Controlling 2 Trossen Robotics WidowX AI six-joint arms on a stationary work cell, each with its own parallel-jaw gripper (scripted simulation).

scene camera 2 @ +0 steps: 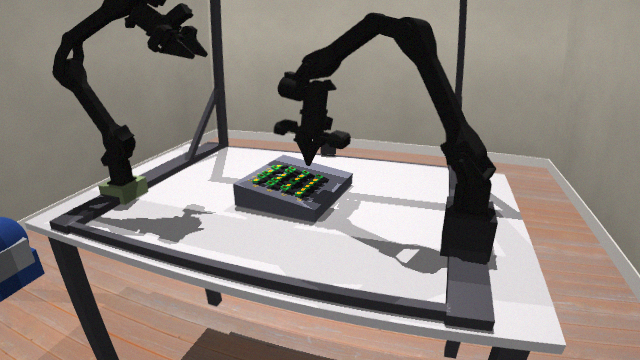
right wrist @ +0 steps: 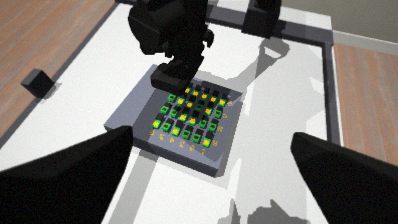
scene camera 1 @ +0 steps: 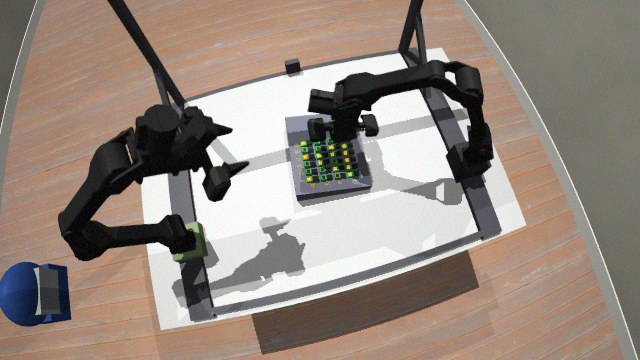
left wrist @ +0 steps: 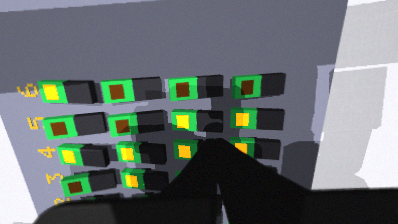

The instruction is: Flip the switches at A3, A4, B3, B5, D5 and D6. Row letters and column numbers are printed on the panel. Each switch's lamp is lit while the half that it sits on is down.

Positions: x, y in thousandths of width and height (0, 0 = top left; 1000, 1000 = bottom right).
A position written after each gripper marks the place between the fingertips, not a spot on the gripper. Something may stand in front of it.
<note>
In view: the left gripper (scene camera 2: 482, 460), the right gripper (scene camera 1: 376, 407) and a switch B3 (left wrist: 333, 797).
The left gripper is seen too in the right wrist view (right wrist: 464, 386), in scene camera 1 (scene camera 1: 529, 393) and in the left wrist view (left wrist: 539, 654). The right gripper shows as well in scene camera 2 (scene camera 2: 313, 157) and in the right wrist view (right wrist: 536, 614).
</note>
